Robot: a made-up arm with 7 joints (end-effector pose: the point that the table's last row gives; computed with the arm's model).
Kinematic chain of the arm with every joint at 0, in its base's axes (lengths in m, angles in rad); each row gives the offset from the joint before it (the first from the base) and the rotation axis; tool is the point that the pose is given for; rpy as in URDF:
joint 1: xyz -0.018 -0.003 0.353 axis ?
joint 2: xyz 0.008 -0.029 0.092 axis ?
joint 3: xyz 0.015 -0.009 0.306 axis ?
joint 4: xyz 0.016 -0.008 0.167 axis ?
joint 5: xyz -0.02 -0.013 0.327 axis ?
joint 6: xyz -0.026 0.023 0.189 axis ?
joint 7: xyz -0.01 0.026 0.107 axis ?
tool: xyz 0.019 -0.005 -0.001 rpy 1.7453 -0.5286 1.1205
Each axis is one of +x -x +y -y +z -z.
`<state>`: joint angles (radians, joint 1 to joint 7).
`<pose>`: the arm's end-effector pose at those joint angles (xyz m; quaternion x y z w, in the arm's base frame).
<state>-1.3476 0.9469 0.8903 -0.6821 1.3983 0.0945 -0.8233</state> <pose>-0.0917 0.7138 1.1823 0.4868 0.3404 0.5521 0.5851</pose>
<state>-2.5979 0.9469 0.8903 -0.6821 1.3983 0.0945 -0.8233</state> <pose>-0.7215 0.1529 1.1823 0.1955 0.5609 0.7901 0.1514</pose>
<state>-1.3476 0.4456 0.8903 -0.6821 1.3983 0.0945 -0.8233</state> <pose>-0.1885 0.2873 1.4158 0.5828 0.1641 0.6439 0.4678</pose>
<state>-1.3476 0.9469 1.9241 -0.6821 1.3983 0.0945 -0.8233</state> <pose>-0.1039 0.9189 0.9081 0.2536 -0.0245 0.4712 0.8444</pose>
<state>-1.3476 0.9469 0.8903 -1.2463 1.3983 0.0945 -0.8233</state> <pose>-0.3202 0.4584 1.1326 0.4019 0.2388 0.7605 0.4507</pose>
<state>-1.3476 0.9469 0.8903 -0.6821 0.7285 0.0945 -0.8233</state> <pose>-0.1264 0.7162 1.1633 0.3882 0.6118 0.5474 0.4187</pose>
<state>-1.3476 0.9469 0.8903 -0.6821 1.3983 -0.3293 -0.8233</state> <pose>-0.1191 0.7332 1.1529 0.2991 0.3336 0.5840 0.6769</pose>
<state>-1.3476 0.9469 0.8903 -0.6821 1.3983 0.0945 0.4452</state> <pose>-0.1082 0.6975 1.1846 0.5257 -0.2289 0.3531 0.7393</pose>
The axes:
joint 1: -z
joint 2: +y
joint 3: -z
joint 4: +y
joint 5: -z
joint 6: +y
joint 7: -z

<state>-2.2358 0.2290 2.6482 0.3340 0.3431 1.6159 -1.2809</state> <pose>0.1048 0.1190 1.3975 -0.9096 -0.1175 -0.2179 0.3337</pose>
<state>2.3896 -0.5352 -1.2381 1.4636 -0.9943 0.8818 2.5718</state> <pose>0.4525 -0.3210 1.0316 0.3003 0.2374 -0.7599 0.5254</pose>
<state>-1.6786 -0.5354 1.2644 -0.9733 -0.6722 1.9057 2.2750</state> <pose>-0.3223 -0.4650 1.0884 0.4765 -0.1564 -0.0214 0.8649</pose>
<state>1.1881 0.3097 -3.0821 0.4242 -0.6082 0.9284 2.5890</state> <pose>-0.0407 -0.1104 1.4962 0.3133 0.1964 0.6261 0.6865</pose>
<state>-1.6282 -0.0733 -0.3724 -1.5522 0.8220 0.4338 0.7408</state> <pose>0.2805 -0.5490 0.9057 -0.8046 -0.1991 -0.4722 0.3000</pose>
